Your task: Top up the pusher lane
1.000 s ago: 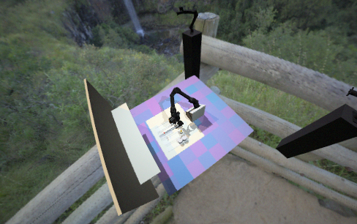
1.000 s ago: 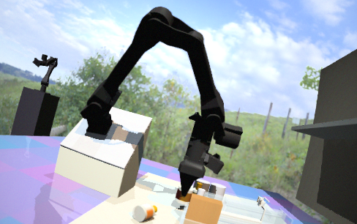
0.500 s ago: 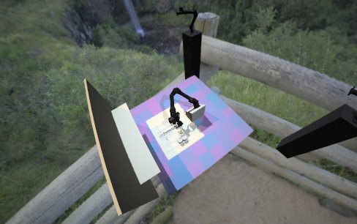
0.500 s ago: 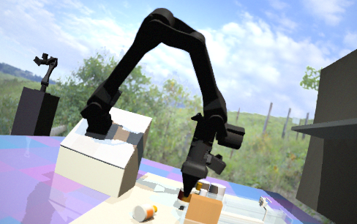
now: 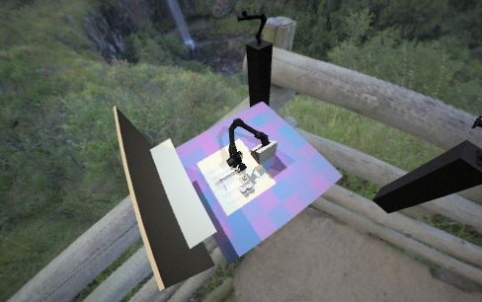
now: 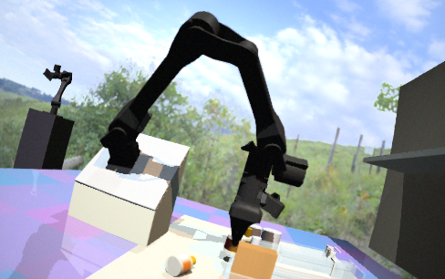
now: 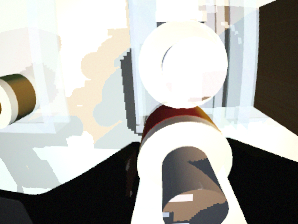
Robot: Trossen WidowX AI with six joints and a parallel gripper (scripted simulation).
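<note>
Right now the tan block is 30 mm ahead of my gripper tip, 90 mm to the right of it and 10 mm below it. Round my gripper tip: clear lane (180 mm ahead, 30 mm below).
</note>
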